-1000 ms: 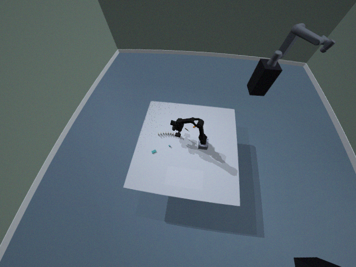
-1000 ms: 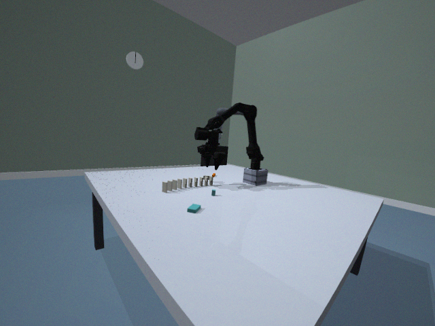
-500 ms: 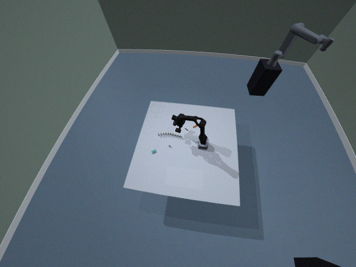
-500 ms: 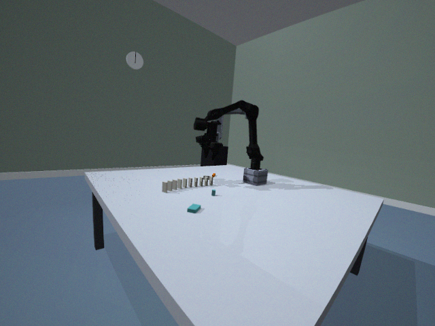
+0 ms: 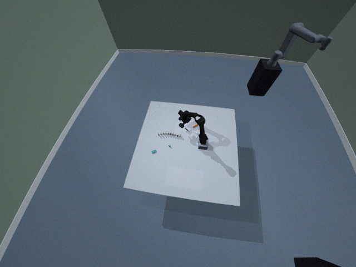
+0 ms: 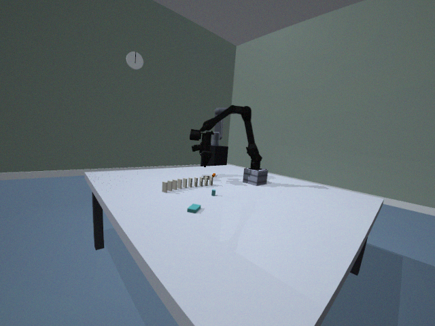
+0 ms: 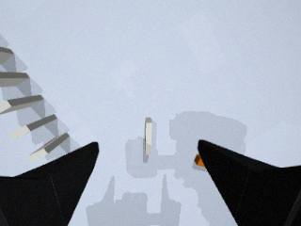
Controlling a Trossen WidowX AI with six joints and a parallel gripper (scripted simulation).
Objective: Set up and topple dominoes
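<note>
Now: gripper tip 140 mm past the orange piece, 80 mm above it and 50 mm to the left of it. The rest, counted from my gripper tip: flat teal block (370 mm ahead, 360 mm to the left, 80 mm below).
</note>
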